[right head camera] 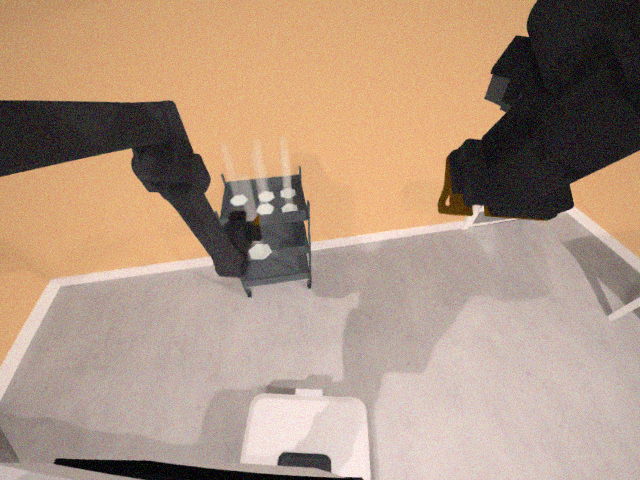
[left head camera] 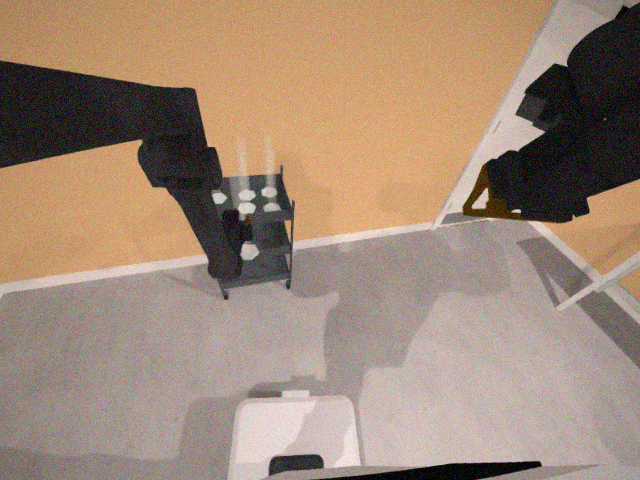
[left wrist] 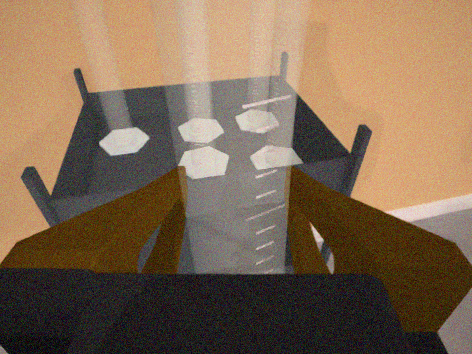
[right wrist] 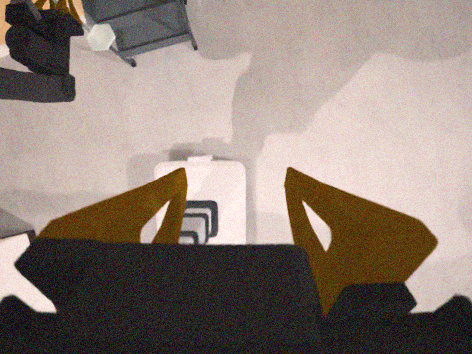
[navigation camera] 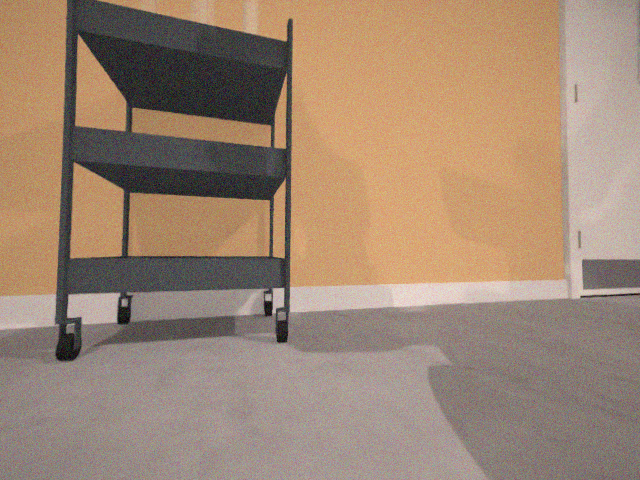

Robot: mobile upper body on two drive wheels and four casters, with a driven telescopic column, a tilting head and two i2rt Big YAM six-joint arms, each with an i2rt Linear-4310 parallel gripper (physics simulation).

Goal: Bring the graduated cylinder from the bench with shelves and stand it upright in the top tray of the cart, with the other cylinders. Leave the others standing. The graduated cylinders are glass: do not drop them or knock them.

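Places are measured from the left arm's base along level axes (x ahead, y left, z up), in metres.
Where they show: left gripper, between the fingertips: (right head camera: 252,216) (left head camera: 241,215) (left wrist: 236,178); right gripper, between the fingertips: (right head camera: 462,209) (left head camera: 482,212) (right wrist: 235,176).
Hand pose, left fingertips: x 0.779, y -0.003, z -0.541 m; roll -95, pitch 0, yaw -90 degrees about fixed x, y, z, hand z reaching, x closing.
Observation:
Each offset is from my left fingertips to the top centre of the thing. "pt": to the spot under its first point.
My left gripper (left head camera: 248,221) (right head camera: 256,221) (left wrist: 236,178) is shut on a clear graduated cylinder {pt 0.031 m back, 0.002 m left, 0.006 m up} (left wrist: 230,225), held roughly upright. The held cylinder's white base {pt 0.047 m back, 0.020 m right, 0.150 m down} (left head camera: 249,252) (right head camera: 259,251) (right wrist: 101,37) hangs below the fingers, in front of the cart's near side in the head views; it is hidden in the left wrist view. Several other glass cylinders (left wrist: 201,131) {0.342 m ahead, 0.077 m right, 0.082 m up} (left head camera: 268,191) (right head camera: 287,192) stand upright in the top tray of the dark grey cart (left head camera: 281,214) (right head camera: 299,214) (left wrist: 325,171) (navigation camera: 178,147). My right gripper (right wrist: 235,176) (left head camera: 467,210) (right head camera: 443,209) is open and empty, far right of the cart.
An orange wall (left head camera: 361,103) (navigation camera: 413,155) stands behind the cart. A white door (navigation camera: 604,155) is at the right in the navigation view. The robot's white base (left head camera: 273,428) (right head camera: 284,428) shows at the bottom of the head views. A white bar (left head camera: 599,284) crosses at the far right.

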